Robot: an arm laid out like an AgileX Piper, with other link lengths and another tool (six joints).
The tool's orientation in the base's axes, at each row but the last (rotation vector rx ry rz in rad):
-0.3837, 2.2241, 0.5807
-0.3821, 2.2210, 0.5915
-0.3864, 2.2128, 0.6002
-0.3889, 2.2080, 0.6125
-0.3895, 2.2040, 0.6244
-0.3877, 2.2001, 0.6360
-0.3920, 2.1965, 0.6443
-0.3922, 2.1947, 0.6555
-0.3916, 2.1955, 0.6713
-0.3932, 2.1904, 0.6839
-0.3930, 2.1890, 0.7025
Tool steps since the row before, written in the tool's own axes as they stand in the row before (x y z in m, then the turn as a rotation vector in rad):
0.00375, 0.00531, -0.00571, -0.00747, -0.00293, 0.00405
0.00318, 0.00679, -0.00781, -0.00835, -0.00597, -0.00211
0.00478, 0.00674, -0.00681, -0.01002, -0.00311, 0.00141
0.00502, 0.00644, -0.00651, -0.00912, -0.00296, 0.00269
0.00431, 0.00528, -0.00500, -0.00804, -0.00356, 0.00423
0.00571, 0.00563, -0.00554, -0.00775, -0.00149, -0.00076
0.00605, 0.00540, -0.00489, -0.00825, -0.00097, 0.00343
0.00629, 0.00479, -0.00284, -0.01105, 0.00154, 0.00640
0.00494, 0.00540, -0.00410, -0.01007, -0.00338, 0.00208
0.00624, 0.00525, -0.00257, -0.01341, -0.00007, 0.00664
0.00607, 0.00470, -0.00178, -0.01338, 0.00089, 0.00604
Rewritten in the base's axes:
-0.00833, 0.00122, 0.00198, 0.00863, 0.00025, 0.00250
-0.00994, 0.00137, 0.00407, 0.00673, -0.00550, 0.00585
-0.01035, 0.00165, 0.00221, 0.00868, -0.00108, 0.00596
-0.01019, 0.00146, 0.00177, 0.00883, -0.00032, 0.00458
-0.00827, 0.00132, 0.00112, 0.00937, -0.00005, 0.00270
-0.00966, 0.00118, 0.00047, 0.00516, -0.00114, 0.00591
-0.00938, 0.00128, -0.00023, 0.00779, 0.00168, 0.00414
-0.00800, 0.00190, -0.00172, 0.01019, 0.00561, 0.00548
-0.00821, 0.00172, 0.00028, 0.00931, -0.00095, 0.00544
-0.00806, 0.00238, -0.00159, 0.01258, 0.00459, 0.00667
-0.00723, 0.00239, -0.00202, 0.01174, 0.00499, 0.00731

